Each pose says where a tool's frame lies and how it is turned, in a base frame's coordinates. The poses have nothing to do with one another.
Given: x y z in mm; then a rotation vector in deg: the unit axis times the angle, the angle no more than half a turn.
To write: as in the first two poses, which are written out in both.
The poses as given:
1: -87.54, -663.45, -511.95, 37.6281, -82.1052, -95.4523
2: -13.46, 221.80, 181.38, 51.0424, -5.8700, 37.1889
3: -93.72, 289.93, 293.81, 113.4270, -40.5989, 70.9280
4: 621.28, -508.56, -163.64, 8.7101, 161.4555, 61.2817
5: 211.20, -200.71, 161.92, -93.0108, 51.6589, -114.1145
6: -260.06, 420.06, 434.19, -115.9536, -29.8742, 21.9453
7: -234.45, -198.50, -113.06, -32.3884, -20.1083, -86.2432
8: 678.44, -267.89, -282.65, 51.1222, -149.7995, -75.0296
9: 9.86, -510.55, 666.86, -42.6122, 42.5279, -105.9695
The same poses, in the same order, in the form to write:
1: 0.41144, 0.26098, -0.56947, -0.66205, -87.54, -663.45, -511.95
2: 0.85069, 0.42303, -0.04865, 0.30822, -13.46, 221.80, 181.38
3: 0.34364, 0.76193, -0.27272, 0.47645, -93.72, 289.93, 293.81
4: 0.06180, 0.05028, 0.93195, 0.35373, 621.28, -508.56, -163.64
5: 0.20775, -0.58315, 0.32388, -0.71546, 211.20, -200.71, 161.92
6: 0.48683, -0.83201, -0.21436, 0.15747, -260.06, 420.06, 434.19
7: 0.68012, -0.25181, -0.15633, -0.67051, -234.45, -198.50, -113.06
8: 0.04218, 0.29159, -0.85443, -0.42796, 678.44, -267.89, -282.65
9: 0.48575, -0.30561, 0.30501, -0.76001, 9.86, -510.55, 666.86
